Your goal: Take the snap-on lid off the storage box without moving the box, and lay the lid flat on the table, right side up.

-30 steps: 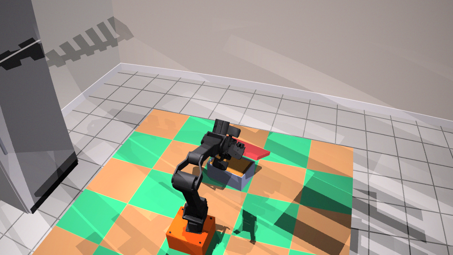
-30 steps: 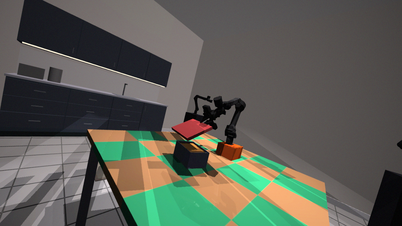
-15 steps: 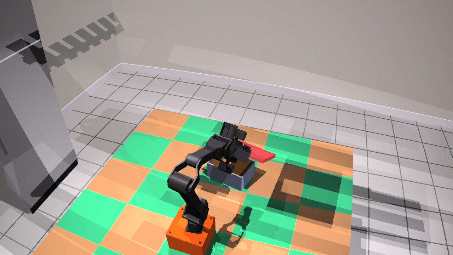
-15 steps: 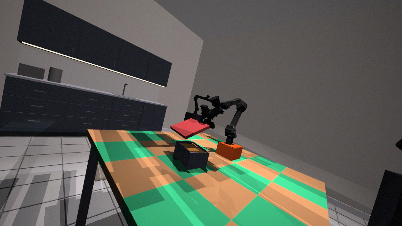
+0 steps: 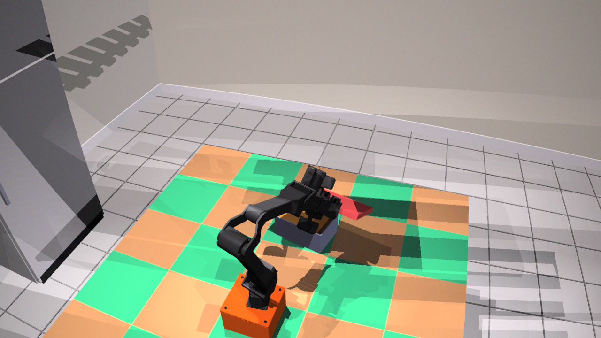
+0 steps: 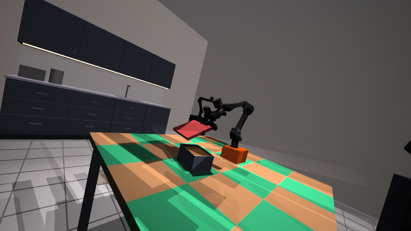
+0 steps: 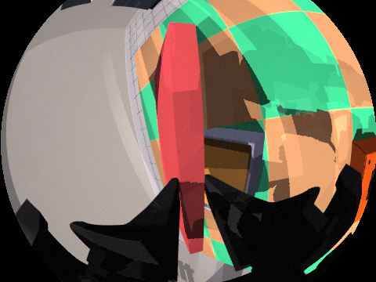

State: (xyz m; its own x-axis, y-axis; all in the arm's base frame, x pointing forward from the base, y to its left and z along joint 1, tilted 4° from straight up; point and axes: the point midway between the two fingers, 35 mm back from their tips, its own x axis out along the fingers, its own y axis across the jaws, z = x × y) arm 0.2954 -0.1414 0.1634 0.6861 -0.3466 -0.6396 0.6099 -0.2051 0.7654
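Right now my gripper tip is 7 cm short of the red lid, 3 cm to the left of it and 4 cm above it. The rest, counted from my gripper tip: storage box (10 cm ahead, 7 cm to the left, 19 cm below).
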